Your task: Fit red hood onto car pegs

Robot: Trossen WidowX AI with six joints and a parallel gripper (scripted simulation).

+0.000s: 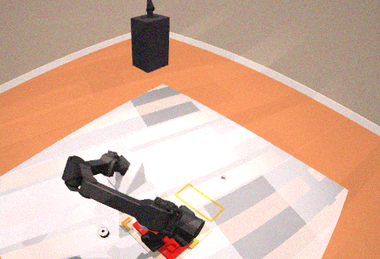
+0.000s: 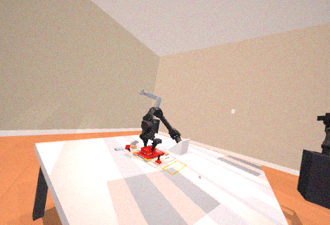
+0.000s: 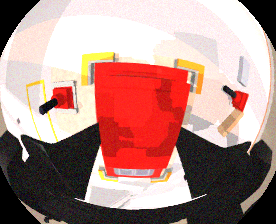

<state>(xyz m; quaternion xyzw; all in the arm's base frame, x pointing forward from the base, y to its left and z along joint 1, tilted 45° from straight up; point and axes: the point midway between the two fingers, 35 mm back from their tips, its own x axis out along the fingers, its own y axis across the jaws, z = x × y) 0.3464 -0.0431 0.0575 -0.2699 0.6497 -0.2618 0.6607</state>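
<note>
Now: the red hood 10 mm above my gripper tip.
</note>
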